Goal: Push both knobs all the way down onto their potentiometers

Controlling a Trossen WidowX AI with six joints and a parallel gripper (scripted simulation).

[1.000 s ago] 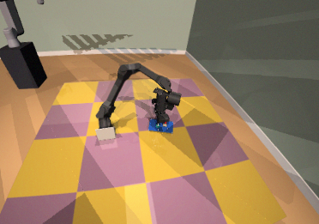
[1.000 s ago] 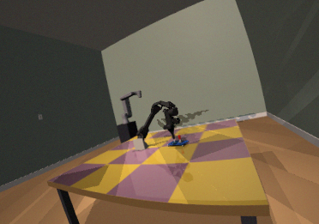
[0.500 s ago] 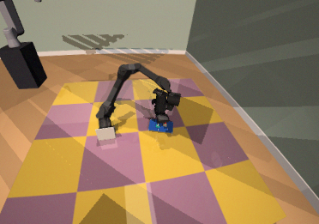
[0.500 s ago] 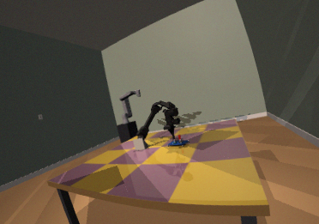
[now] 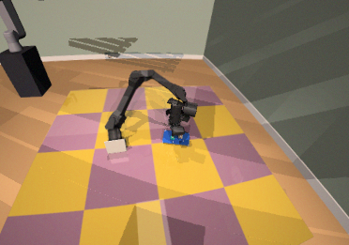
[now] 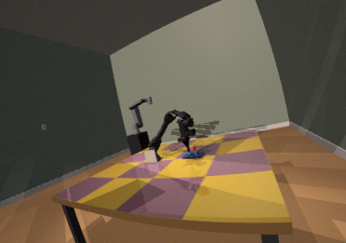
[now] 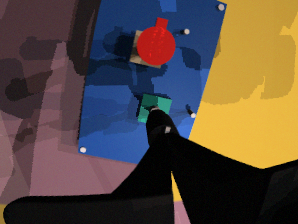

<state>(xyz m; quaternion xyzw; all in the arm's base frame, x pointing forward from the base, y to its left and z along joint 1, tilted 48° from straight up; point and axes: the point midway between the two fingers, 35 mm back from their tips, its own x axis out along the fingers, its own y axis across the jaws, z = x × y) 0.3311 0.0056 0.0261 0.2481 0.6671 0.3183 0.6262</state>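
Now: gripper tip 5 cm short of the red knob and 1 cm above it. Round my gripper tip: black knob 1 cm below.
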